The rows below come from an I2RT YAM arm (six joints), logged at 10 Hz.
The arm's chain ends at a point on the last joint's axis. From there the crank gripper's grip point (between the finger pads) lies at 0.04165 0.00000 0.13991 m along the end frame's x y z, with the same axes.
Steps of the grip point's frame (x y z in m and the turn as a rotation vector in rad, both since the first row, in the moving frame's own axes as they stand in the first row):
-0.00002 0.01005 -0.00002 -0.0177 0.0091 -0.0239
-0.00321 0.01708 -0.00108 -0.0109 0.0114 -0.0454
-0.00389 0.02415 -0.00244 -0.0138 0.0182 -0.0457
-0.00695 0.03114 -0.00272 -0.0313 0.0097 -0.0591
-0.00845 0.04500 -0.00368 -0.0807 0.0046 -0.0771
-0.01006 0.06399 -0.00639 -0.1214 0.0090 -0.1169
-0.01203 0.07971 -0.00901 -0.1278 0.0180 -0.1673
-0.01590 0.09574 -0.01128 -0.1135 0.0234 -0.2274
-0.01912 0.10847 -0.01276 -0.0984 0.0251 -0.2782
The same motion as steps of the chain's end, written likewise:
-0.00131 0.00859 0.00038 -0.0177 0.0091 -0.0239
-0.00479 0.01748 -0.00060 -0.0109 0.0114 -0.0454
-0.00643 0.02419 -0.00166 -0.0138 0.0182 -0.0457
-0.00836 0.02927 -0.00228 -0.0313 0.0097 -0.0591
-0.00940 0.03697 -0.00316 -0.0807 0.0046 -0.0771
-0.01202 0.05203 -0.00528 -0.1214 0.0090 -0.1169
-0.01543 0.06914 -0.00755 -0.1278 0.0180 -0.1673
-0.01985 0.08983 -0.00992 -0.1135 0.0234 -0.2274
-0.02287 0.10686 -0.01158 -0.0984 0.0251 -0.2782

